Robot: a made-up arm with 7 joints. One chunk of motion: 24 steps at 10 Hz.
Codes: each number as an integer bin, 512 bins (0 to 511) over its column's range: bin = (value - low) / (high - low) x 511, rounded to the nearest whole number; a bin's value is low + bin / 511 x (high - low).
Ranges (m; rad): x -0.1..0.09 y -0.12..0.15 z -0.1..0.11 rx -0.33..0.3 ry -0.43..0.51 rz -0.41..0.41
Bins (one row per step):
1: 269 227 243 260 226 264
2: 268 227 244 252 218 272
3: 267 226 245 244 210 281
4: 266 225 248 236 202 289
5: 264 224 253 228 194 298
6: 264 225 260 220 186 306
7: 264 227 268 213 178 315
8: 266 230 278 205 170 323
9: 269 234 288 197 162 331
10: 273 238 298 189 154 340
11: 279 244 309 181 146 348
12: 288 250 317 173 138 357
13: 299 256 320 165 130 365
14: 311 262 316 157 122 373
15: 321 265 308 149 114 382
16: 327 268 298 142 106 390
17: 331 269 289 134 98 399
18: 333 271 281 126 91 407
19: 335 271 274 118 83 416
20: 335 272 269 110 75 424
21: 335 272 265 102 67 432
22: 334 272 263 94 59 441
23: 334 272 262 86 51 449
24: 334 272 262 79 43 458
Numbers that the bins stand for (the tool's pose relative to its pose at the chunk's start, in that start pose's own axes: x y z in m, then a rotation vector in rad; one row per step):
1: 0.0000 -0.0001 -0.0001 -0.0095 -0.0143 0.0136
2: -0.0004 -0.0001 0.0003 -0.0193 -0.0290 0.0265
3: -0.0007 -0.0006 0.0007 -0.0292 -0.0437 0.0409
4: -0.0011 -0.0011 0.0019 -0.0390 -0.0584 0.0538
5: -0.0018 -0.0016 0.0040 -0.0489 -0.0731 0.0682
6: -0.0018 -0.0011 0.0068 -0.0588 -0.0878 0.0810
7: -0.0018 -0.0001 0.0101 -0.0674 -0.1026 0.0955
8: -0.0011 0.0015 0.0142 -0.0773 -0.1173 0.1083
9: 0.0000 0.0036 0.0184 -0.0871 -0.1320 0.1212
10: 0.0015 0.0058 0.0225 -0.0970 -0.1467 0.1356
11: 0.0037 0.0089 0.0270 -0.1068 -0.1614 0.1484
12: 0.0071 0.0121 0.0303 -0.1167 -0.1761 0.1629
13: 0.0112 0.0153 0.0315 -0.1266 -0.1909 0.1757
14: 0.0156 0.0184 0.0299 -0.1364 -0.2056 0.1886
15: 0.0194 0.0200 0.0266 -0.1463 -0.2203 0.2030
16: 0.0216 0.0216 0.0225 -0.1549 -0.2350 0.2158
17: 0.0231 0.0221 0.0188 -0.1648 -0.2497 0.2303
18: 0.0238 0.0232 0.0155 -0.1747 -0.2626 0.2431
19: 0.0246 0.0232 0.0126 -0.1845 -0.2773 0.2576
20: 0.0246 0.0237 0.0105 -0.1944 -0.2920 0.2704
21: 0.0246 0.0237 0.0089 -0.2042 -0.3068 0.2832
22: 0.0242 0.0237 0.0081 -0.2141 -0.3215 0.2977
23: 0.0242 0.0237 0.0077 -0.2240 -0.3362 0.3105
24: 0.0242 0.0237 0.0077 -0.2326 -0.3509 0.3250

